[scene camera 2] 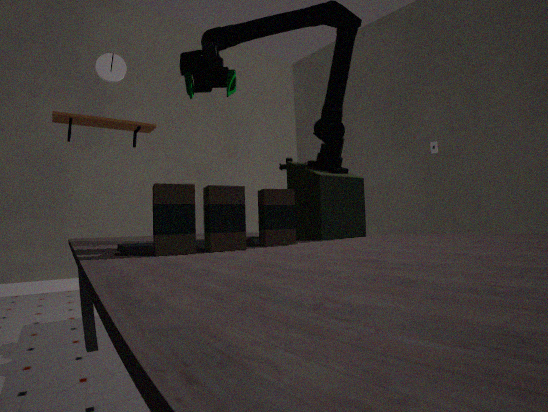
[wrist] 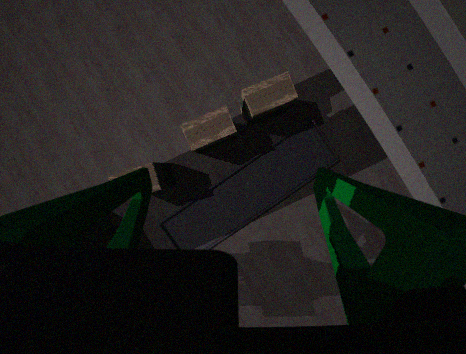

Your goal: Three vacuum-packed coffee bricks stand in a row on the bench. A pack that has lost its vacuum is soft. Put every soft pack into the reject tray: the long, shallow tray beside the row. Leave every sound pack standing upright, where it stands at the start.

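Where they show: gripper, between the fingertips: [scene camera 2: 208, 95] [wrist: 232, 177]; arm's base, origin of its link: [scene camera 2: 327, 169].
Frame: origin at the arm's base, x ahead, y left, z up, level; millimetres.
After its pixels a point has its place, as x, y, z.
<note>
Three upright coffee bricks, brown with a dark middle band, stand in a row: the left pack [scene camera 2: 174, 218] @(553, 53, -155) [wrist: 270, 95] @(545, 27, -87), the middle pack [scene camera 2: 224, 218] @(444, 64, -157) [wrist: 208, 128] @(431, 43, -87) and the right pack [scene camera 2: 277, 216] @(291, 63, -155) [wrist: 154, 177] @(310, 30, -87), which is partly hidden by a finger in the wrist view. Which pack is soft cannot be told. The long, shallow dark reject tray [scene camera 2: 134, 249] @(612, -42, -219) [wrist: 250, 187] @(430, -92, -224) lies beside the row, mostly hidden behind the packs in the scene view; no pack shows in it. My gripper [scene camera 2: 210, 95] @(427, -38, 163) [wrist: 232, 177] @(427, -38, 163), with green fingers, is open and empty, high above the row and tray.
The packs stand on the wood-grain bench [scene camera 2: 325, 310] @(615, 467, -227) [wrist: 100, 75] @(298, 319, -228). Its edge [scene camera 2: 115, 330] @(738, 399, -231) runs along the left in the scene view. The green base block [scene camera 2: 342, 207] @(42, 83, -133) under the arm stands behind the right pack. A wall shelf [scene camera 2: 102, 121] hangs at the back left.
</note>
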